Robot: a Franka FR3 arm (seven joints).
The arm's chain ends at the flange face. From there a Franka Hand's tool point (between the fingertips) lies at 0.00 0.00 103.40 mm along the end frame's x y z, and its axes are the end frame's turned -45 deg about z.
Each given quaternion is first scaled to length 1.
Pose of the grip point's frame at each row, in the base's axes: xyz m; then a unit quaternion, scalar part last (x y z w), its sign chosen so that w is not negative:
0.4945, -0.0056, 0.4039, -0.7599, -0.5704, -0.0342, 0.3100
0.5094, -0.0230, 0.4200, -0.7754, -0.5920, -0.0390, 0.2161
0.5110, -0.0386, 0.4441, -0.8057, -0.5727, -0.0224, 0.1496
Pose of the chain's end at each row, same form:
0.5257, -0.0583, 0.4872, -0.9203, -0.2362, 0.0870, 0.2995
0.5296, -0.0624, 0.5134, -0.9430, -0.2502, 0.0467, 0.2146
0.5250, -0.0662, 0.5428, -0.9635, -0.2208, 0.0366, 0.1468

